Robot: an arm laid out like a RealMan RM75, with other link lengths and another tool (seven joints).
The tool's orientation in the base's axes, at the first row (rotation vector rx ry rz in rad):
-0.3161 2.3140 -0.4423
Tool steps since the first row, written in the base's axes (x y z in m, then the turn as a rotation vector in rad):
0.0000 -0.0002 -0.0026 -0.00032 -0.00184 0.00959
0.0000 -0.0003 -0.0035 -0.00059 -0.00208 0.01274
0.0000 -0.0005 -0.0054 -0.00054 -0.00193 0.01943
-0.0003 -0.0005 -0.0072 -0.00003 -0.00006 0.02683
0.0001 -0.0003 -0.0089 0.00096 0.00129 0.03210
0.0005 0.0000 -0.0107 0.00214 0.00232 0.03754
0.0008 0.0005 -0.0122 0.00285 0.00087 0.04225
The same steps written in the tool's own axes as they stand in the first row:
0.0017 0.0009 0.0018 -0.00519 -0.00552 -0.00617
0.0023 0.0011 0.0024 -0.00690 -0.00698 -0.00840
0.0036 0.0017 0.0037 -0.01121 -0.00955 -0.01283
0.0049 0.0025 0.0047 -0.01690 -0.01089 -0.01777
0.0057 0.0033 0.0060 -0.02138 -0.01188 -0.02085
0.0064 0.0043 0.0074 -0.02599 -0.01325 -0.02383
0.0070 0.0053 0.0085 -0.02895 -0.01654 -0.02612

